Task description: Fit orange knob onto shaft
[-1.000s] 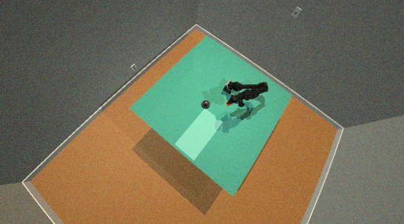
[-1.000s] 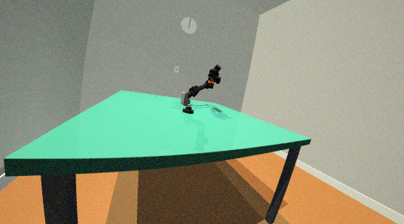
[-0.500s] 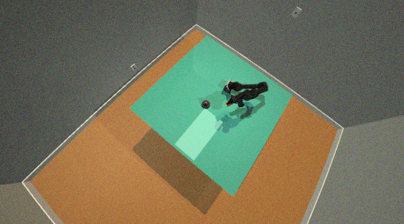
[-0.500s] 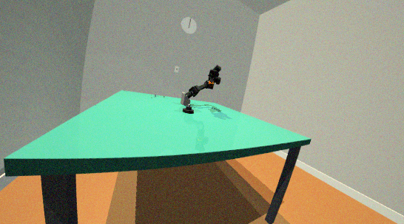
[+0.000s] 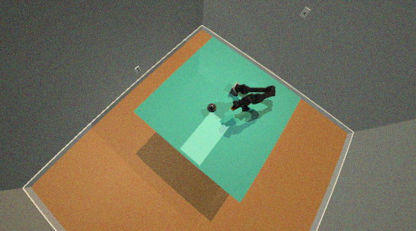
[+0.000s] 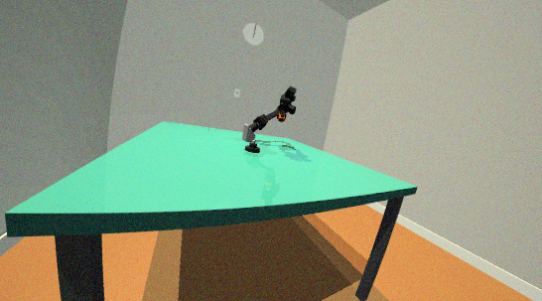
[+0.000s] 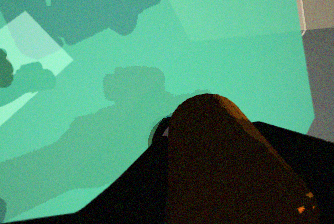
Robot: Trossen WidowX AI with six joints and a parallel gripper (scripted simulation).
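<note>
The orange knob is 3 cm above my gripper tip, 2 cm behind it and 1 cm to the left of it. Also, from my gripper tip: round pedestal (18 cm to the right, 18 cm below, 3 cm ahead).
</note>
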